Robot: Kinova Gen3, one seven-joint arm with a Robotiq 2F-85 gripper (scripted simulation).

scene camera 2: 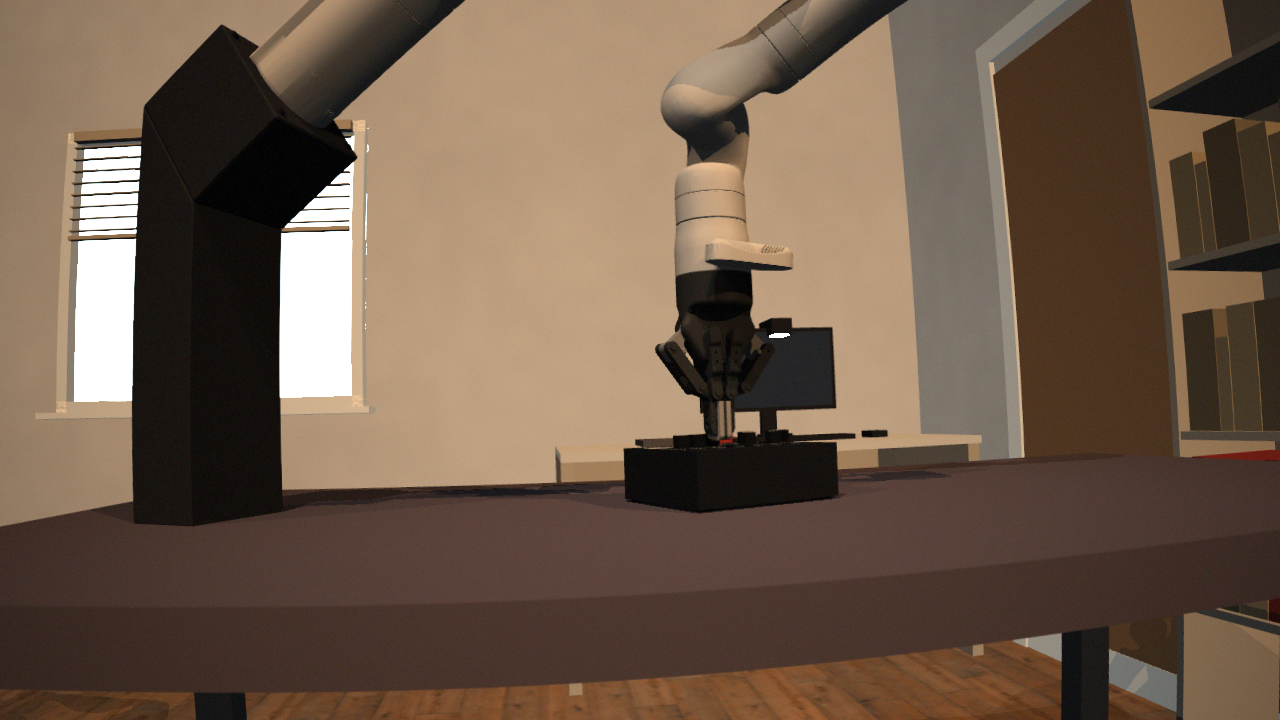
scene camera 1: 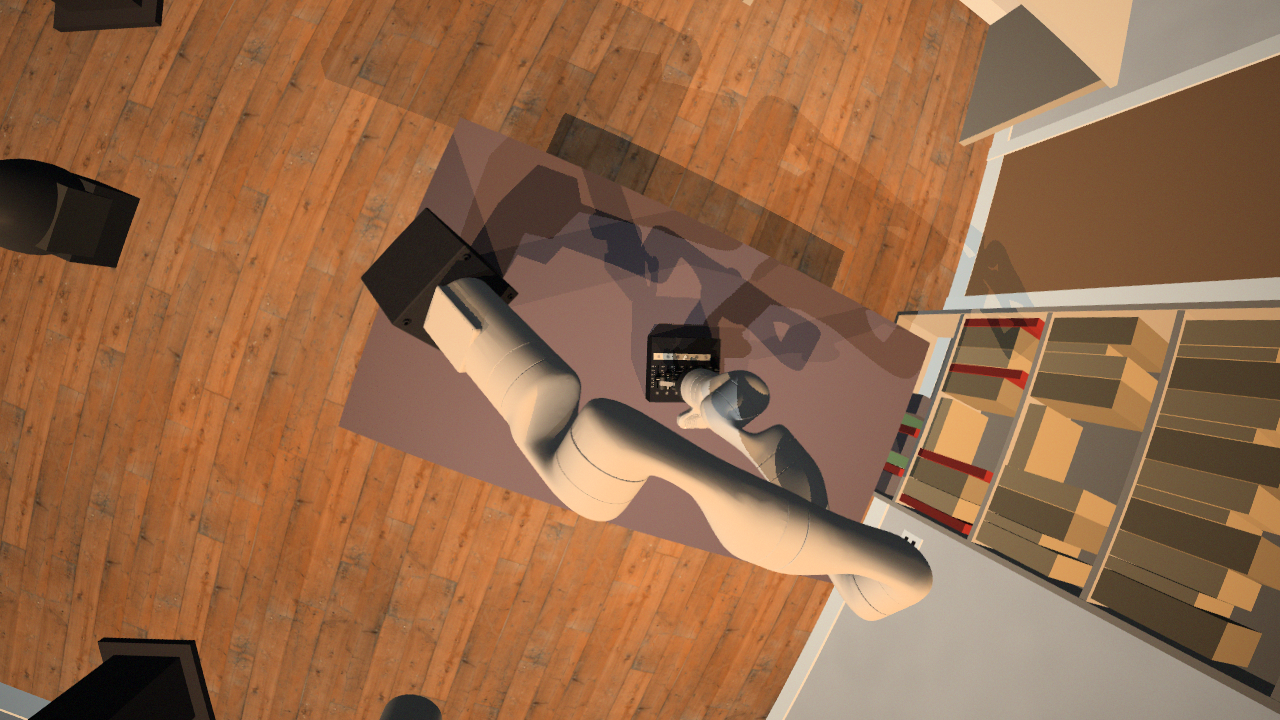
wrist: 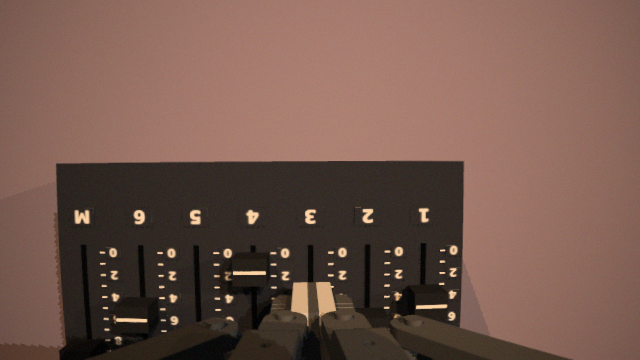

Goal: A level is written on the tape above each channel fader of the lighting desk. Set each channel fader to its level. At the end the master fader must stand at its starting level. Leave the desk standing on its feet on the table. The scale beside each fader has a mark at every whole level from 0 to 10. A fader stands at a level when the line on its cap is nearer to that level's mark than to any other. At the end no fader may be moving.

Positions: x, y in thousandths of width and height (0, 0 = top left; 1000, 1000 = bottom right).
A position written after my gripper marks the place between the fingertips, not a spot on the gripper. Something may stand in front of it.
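From scene camera 2 you'd see my gripper (scene camera 2: 563, 610), and the wrist view gives you a channel fader cap (wrist: 674, 835).
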